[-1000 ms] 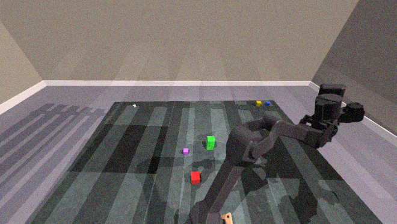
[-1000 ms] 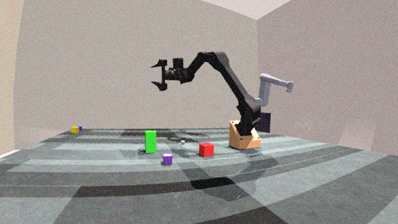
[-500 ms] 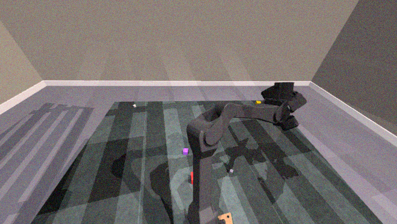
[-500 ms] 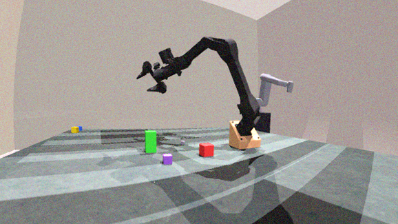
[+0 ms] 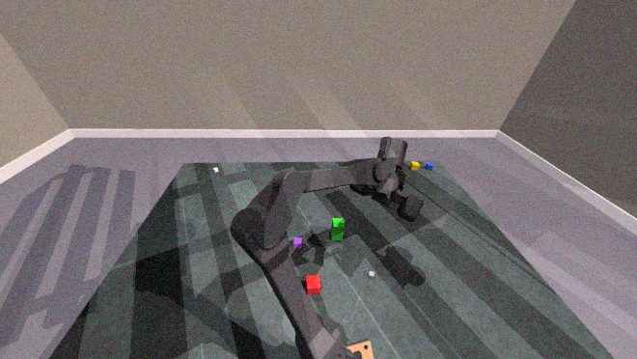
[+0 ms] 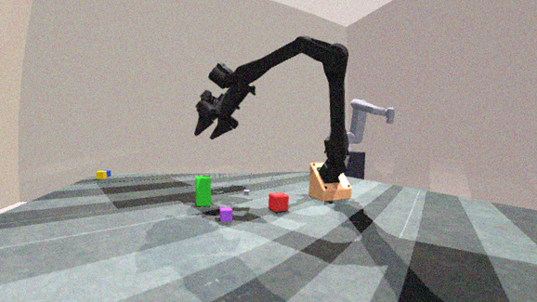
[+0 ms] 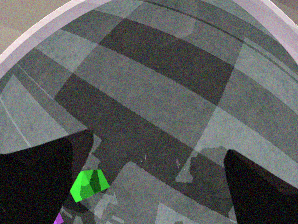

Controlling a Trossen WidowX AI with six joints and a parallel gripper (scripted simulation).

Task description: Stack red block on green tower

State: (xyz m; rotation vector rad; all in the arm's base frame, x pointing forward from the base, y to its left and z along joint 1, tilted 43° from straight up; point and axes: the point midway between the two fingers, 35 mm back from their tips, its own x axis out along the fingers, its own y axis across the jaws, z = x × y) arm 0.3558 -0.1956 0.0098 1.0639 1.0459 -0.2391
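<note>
My gripper tip is 170 mm past the red block, 210 mm to the right of it and 160 mm above it. The rest, counted from my gripper tip: blue cube 420 mm ahead, 390 mm to the right, 170 mm below; purple cube 20 mm behind, 260 mm to the left, 170 mm below; yellow cube 420 mm ahead, 310 mm to the right, 170 mm below.
</note>
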